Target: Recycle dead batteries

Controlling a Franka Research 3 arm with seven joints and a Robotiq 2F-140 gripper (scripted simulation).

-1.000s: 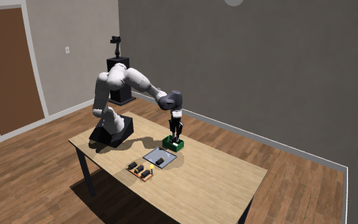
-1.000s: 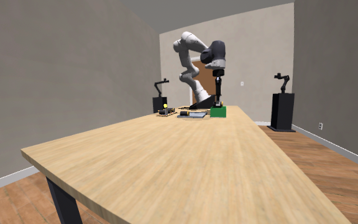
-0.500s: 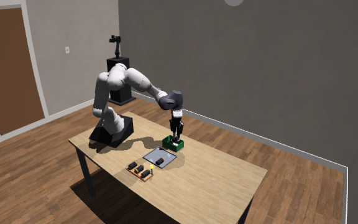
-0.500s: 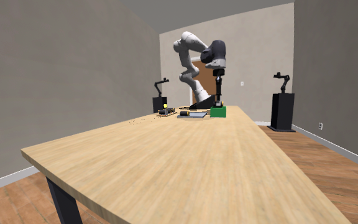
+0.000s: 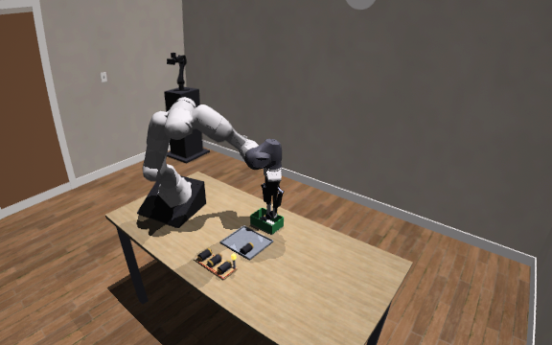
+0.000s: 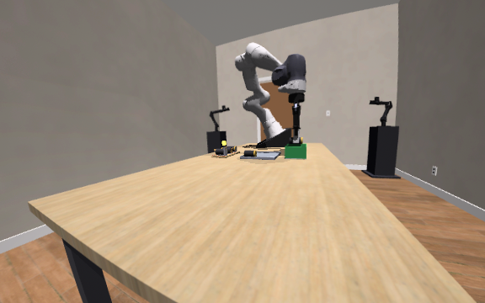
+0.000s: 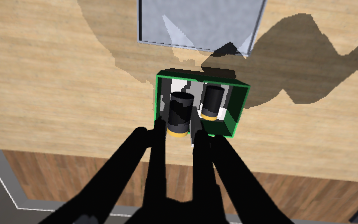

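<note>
Right now the green recycling box is 3 cm behind my hand and 9 cm below it. Also, from my hand: bulb 5 cm ahead, 37 cm to the right, 3 cm below; grey tray 3 cm behind, 18 cm to the right, 10 cm below.
</note>
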